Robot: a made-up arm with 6 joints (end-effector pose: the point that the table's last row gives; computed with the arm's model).
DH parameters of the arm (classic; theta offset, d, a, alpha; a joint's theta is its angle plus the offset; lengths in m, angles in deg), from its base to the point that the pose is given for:
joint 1: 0 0.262 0 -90
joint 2: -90 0 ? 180
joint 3: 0 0 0 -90
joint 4: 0 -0.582 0 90
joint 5: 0 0.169 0 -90
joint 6: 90 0 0 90
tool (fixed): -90 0 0 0
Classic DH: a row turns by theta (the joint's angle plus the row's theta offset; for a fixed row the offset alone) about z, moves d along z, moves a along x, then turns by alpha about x.
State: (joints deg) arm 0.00 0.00 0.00 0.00 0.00 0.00
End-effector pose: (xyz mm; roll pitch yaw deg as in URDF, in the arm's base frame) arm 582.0 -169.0 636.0 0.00 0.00 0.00
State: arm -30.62 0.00 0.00 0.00 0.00 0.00
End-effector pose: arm 414.8 -441.9 636.0 0.00 0.00 -30.62
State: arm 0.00 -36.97 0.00 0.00 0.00 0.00
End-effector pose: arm 240.1 -169.0 910.8 0.00 -36.97 0.00
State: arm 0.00 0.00 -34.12 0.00 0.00 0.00
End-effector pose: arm 481.8 -169.0 309.5 0.00 34.12 0.00
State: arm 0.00 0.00 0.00 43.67 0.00 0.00
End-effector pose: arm 582.0 -122.2 752.7 -43.67 0.00 0.00
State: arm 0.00 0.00 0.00 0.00 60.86 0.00
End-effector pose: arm 582.0 -169.0 636.0 0.00 -60.86 0.00
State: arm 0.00 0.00 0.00 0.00 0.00 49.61
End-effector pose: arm 582.0 -169.0 636.0 -49.61 0.00 0.00
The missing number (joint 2, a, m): 0.374
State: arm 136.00 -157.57 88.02 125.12 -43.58 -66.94
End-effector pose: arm 117.6 -248.7 -670.8 -149.64 55.44 52.25
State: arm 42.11 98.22 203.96 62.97 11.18 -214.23
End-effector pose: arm 101.5 -11.8 727.9 -3.93 -66.97 -164.09
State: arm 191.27 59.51 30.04 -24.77 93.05 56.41
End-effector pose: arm -808.8 -4.7 103.8 -17.33 -54.64 144.97
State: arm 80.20 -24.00 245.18 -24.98 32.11 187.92
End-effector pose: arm 111.5 -254.5 22.7 171.41 58.63 54.65
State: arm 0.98 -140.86 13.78 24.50 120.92 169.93
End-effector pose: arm -789.3 -167.3 157.9 -88.29 67.74 70.91
